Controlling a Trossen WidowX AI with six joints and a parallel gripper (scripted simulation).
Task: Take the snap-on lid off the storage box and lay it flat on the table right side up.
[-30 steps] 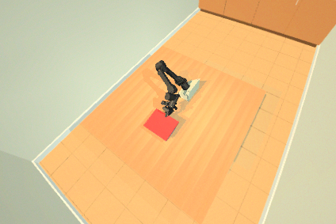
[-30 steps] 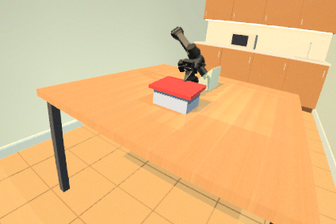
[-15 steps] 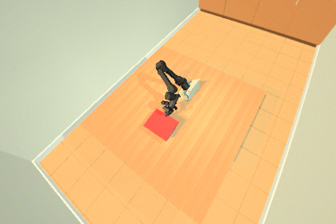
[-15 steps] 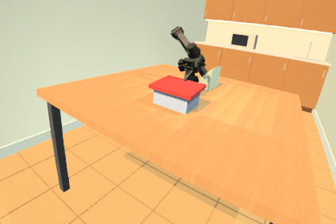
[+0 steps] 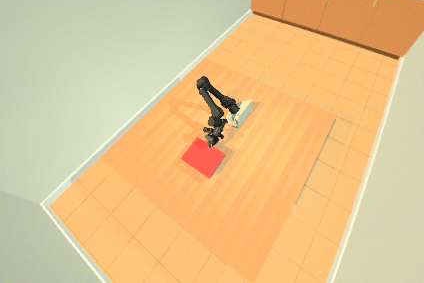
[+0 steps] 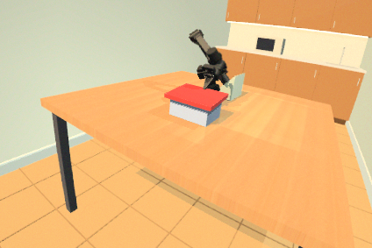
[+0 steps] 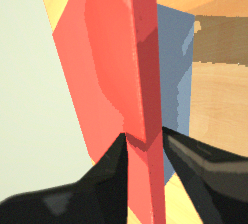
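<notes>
The lid is 80 mm ahead of my gripper tip. The rest, counted from my gripper tip: storage box: 80 mm ahead, 60 mm below.
</notes>
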